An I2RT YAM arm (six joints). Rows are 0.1 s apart.
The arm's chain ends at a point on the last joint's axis. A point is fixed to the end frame.
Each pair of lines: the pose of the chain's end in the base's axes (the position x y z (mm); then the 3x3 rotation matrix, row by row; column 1 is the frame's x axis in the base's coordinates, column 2 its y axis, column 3 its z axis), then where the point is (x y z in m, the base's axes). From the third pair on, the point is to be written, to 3 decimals.
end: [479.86 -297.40 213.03], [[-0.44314 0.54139 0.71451], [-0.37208 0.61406 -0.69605], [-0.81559 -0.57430 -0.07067]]
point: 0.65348 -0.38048 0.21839
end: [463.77 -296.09 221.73], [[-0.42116 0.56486 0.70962], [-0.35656 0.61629 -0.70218], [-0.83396 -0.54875 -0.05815]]
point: 0.63633 -0.38098 0.23131
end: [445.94 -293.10 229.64], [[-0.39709 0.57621 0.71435], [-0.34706 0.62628 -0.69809], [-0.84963 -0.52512 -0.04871]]
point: 0.619 -0.377 0.243
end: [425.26 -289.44 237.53], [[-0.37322 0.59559 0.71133], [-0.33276 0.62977 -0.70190], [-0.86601 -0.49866 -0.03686]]
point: 0.597 -0.375 0.255
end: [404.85 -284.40 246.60], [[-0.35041 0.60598 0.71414], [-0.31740 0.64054 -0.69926], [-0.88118 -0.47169 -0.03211]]
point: 0.576 -0.370 0.266
